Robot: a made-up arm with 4 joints.
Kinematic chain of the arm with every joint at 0, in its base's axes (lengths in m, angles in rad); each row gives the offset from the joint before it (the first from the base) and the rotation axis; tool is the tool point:
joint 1: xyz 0 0 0.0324 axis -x
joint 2: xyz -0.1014 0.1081 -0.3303 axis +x
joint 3: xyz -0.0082 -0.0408 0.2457 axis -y
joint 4: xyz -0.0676 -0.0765 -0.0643 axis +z
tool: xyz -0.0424 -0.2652 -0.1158
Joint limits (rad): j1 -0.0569..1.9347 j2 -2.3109..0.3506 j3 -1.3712..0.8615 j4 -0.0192..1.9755
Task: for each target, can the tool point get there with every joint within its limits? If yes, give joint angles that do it. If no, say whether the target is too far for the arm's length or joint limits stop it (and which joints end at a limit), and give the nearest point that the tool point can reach.
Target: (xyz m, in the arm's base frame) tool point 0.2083 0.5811 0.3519
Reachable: no: joint limits stop it (at a limit: joint 1, joint 3) | nearest point 0.0797 0.3519 0.0276 | short by 0.417 m
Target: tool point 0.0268 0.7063 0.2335
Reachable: no: joint limits stop it (at a limit: joint 1, joint 3) | nearest point 0.0267 0.4221 -0.0238 | short by 0.383 m
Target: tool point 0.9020 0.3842 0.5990
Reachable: no: too far | nearest point 0.1423 -0.0690 0.2581 | short by 0.948 m
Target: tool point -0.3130 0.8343 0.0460
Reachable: no: joint limits stop it (at a limit: joint 1, joint 3, joint 4) | nearest point -0.3089 0.5779 -0.0762 | short by 0.284 m
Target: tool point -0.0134 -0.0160 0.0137
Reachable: yes | joints 1.5131 -1.1076 -0.0636 0.8703
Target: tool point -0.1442 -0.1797 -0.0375
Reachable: yes | joints 0.9105 -0.7621 -0.9242 1.3431
